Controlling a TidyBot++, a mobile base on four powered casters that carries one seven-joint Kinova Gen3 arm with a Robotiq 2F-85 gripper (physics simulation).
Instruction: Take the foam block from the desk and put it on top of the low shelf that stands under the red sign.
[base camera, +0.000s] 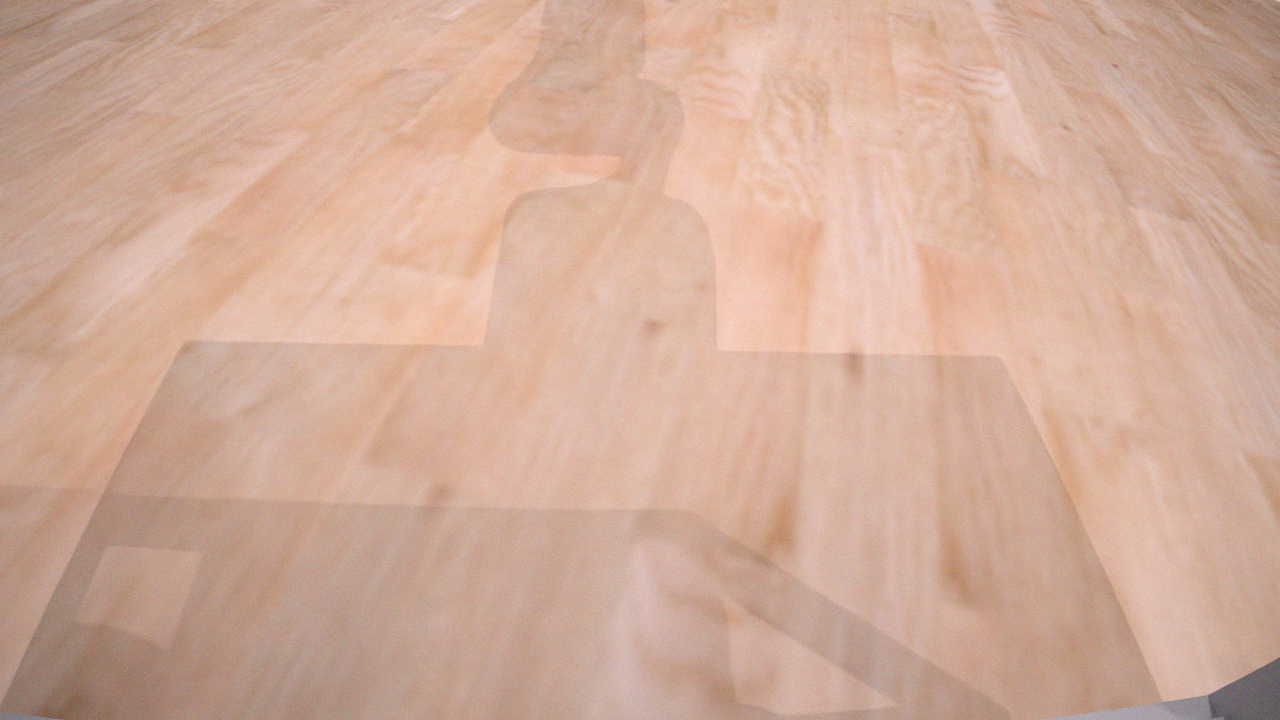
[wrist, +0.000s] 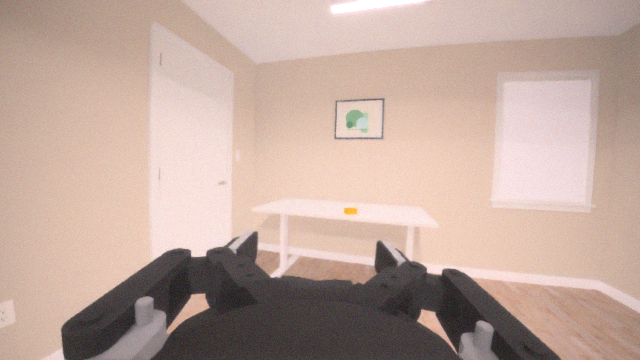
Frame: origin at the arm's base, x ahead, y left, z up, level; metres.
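Seen in the pictures: gripper, fingertip midpoint: (wrist: 316, 249).
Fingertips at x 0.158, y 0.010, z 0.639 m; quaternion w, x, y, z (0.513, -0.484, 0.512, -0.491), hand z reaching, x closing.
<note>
A point is followed by its place in that frame.
A small orange-yellow foam block (wrist: 350, 211) {x 1.779, y -0.265, z 0.348 m} lies on top of the white desk (wrist: 400, 214) {x 1.823, y -0.706, z 0.323 m}, near the middle of its length, in the wrist view. The desk stands across the room by the far wall. My gripper (wrist: 316, 249) {x 0.158, y 0.010, z 0.639 m} is open and empty in the wrist view, with its fingers wide apart; the desk and the block are well beyond the fingertips. The low shelf and the red sign do not show in either view.
A white door (wrist: 192, 150) {x 1.861, y 1.114, z 0.826 m} is in the left wall. A framed picture (wrist: 359, 119) {x 2.446, y -0.434, z 1.263 m} hangs above the desk, and a window (wrist: 546, 142) {x 1.972, y -2.205, z 1.022 m} is to the right. In the base camera view, the robot's shadow falls on the wooden floor (base camera: 895, 179) {x 0.690, y -0.300, z -0.397 m}.
</note>
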